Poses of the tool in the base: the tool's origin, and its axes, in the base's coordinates. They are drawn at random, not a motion.
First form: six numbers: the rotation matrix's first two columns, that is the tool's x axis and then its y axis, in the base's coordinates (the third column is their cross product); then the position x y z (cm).
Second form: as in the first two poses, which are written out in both.
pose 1, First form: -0.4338 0.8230 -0.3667 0.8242 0.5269 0.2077 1.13 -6.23 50.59
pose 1, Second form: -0.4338 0.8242 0.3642; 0.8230 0.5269 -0.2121; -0.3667 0.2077 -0.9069; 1.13 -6.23 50.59
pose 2, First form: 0.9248 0.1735 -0.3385 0.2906 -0.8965 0.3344 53.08 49.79 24.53
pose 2, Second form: 0.9248 0.2906 -0.2454; 0.1735 -0.8965 -0.4076; -0.3385 0.3344 -0.8795; 53.08 49.79 24.53
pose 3, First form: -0.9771 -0.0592 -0.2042 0.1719 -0.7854 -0.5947 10.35 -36.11 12.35
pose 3, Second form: -0.9771 0.1719 -0.1252; -0.0592 -0.7854 -0.6162; -0.2042 -0.5947 0.7776; 10.35 -36.11 12.35
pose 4, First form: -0.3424 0.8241 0.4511 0.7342 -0.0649 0.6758 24.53 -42.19 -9.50
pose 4, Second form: -0.3424 0.7342 0.5862; 0.8241 -0.0649 0.5626; 0.4511 0.6758 -0.5828; 24.53 -42.19 -9.50
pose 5, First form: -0.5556 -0.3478 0.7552 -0.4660 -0.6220 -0.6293 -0.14 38.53 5.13
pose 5, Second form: -0.5556 -0.4660 0.6886; -0.3478 -0.6220 -0.7016; 0.7552 -0.6293 0.1835; -0.14 38.53 5.13
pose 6, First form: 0.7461 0.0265 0.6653 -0.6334 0.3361 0.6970 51.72 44.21 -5.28
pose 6, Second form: 0.7461 -0.6334 -0.2051; 0.0265 0.3361 -0.9414; 0.6653 0.6970 0.2675; 51.72 44.21 -5.28
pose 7, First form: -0.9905 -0.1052 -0.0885 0.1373 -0.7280 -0.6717 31.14 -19.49 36.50
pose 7, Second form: -0.9905 0.1373 0.0062; -0.1052 -0.7280 -0.6775; -0.0885 -0.6717 0.7355; 31.14 -19.49 36.50
